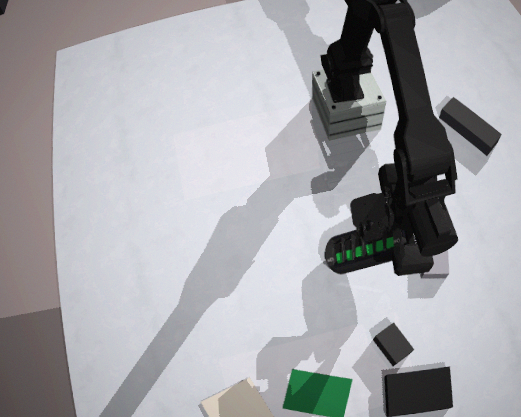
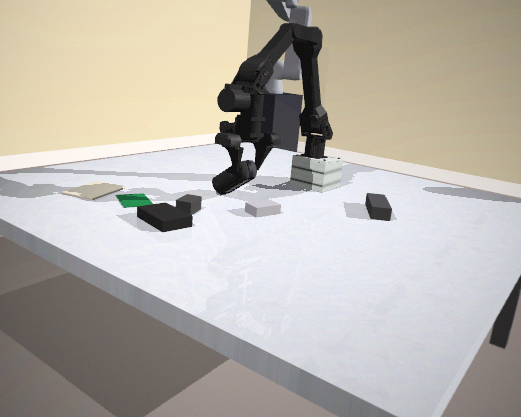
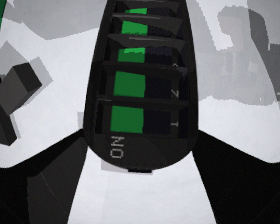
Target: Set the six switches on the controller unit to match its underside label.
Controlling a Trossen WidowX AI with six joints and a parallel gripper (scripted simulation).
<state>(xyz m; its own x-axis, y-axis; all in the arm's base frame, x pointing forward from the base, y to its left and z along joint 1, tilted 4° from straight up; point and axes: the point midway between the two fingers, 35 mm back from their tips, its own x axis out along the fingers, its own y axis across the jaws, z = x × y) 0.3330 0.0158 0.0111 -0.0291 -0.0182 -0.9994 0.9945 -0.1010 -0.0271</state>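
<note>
My gripper tip is 20 mm short of the grey block, 80 mm to the right of it and 80 mm above it. Also, from my gripper tip: green card: 230 mm ahead, 180 mm to the right, 90 mm below; then dark flat box: 270 mm ahead, 80 mm below; then small dark cube: 170 mm ahead, 30 mm to the right, 70 mm below.
</note>
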